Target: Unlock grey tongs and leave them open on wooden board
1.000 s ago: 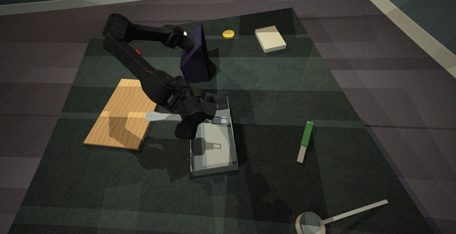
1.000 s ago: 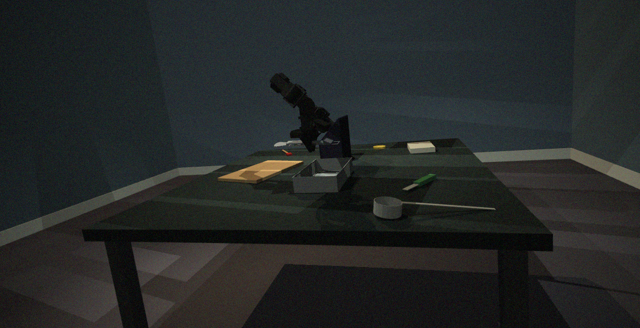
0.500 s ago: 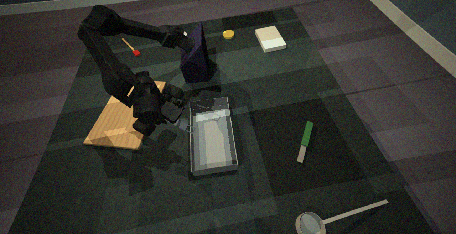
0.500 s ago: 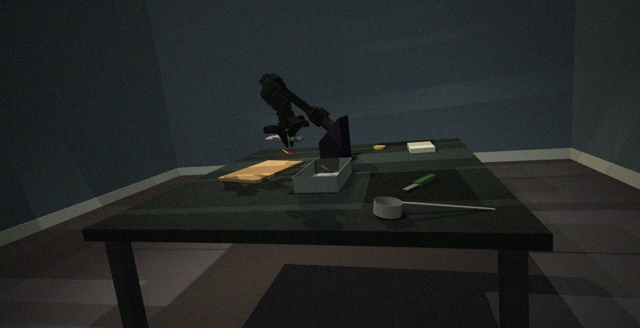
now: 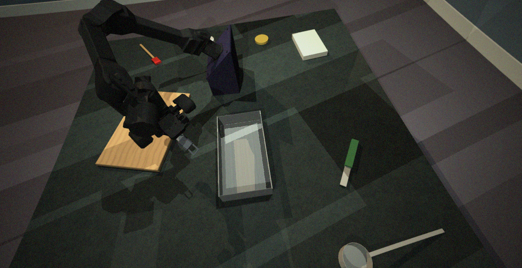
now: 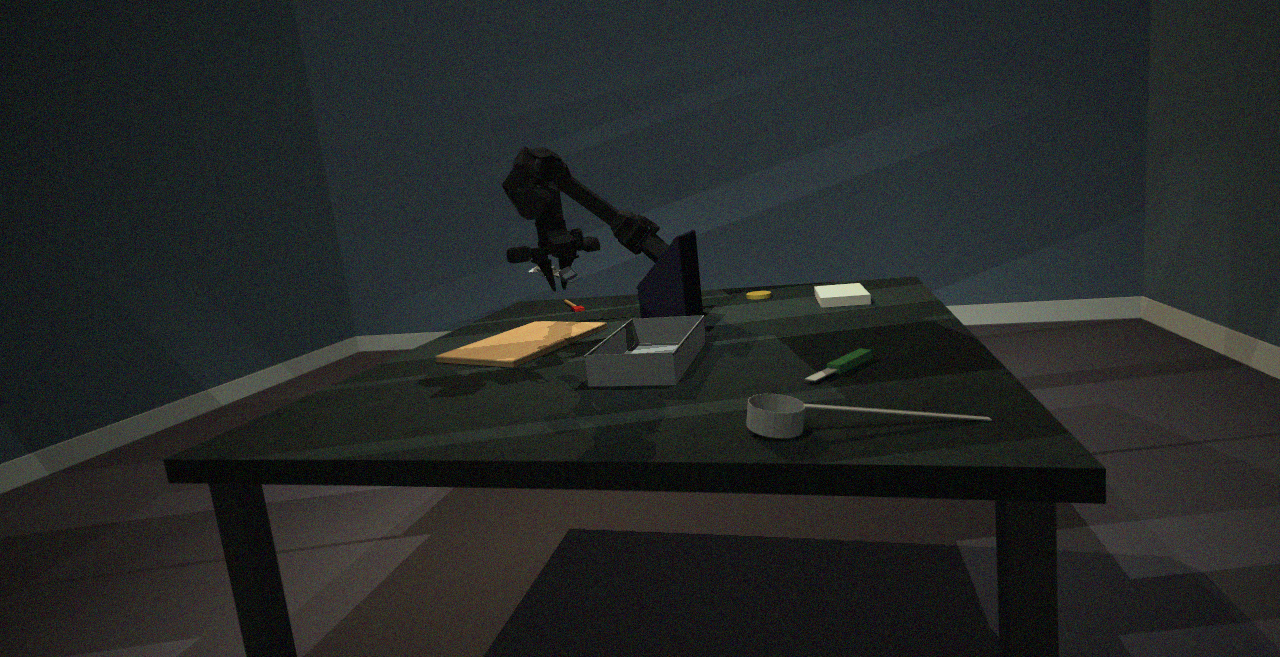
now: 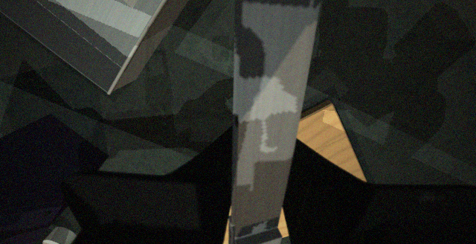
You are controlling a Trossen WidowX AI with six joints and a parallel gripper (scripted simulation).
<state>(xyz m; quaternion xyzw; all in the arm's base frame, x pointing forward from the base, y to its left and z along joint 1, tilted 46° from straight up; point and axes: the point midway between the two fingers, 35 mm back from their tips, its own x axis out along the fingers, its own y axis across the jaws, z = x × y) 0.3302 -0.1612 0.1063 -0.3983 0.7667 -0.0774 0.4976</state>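
Now: the wooden board 180 mm behind my gripper tip, 150 mm to the right of it and 150 mm below it. Round my gripper tip: yellow disc: 570 mm behind, 420 mm to the left, 140 mm below; then green-handled tool: 530 mm to the left, 190 mm ahead, 150 mm below; then roasting tin: 190 mm to the left, 120 mm below, 60 mm ahead.
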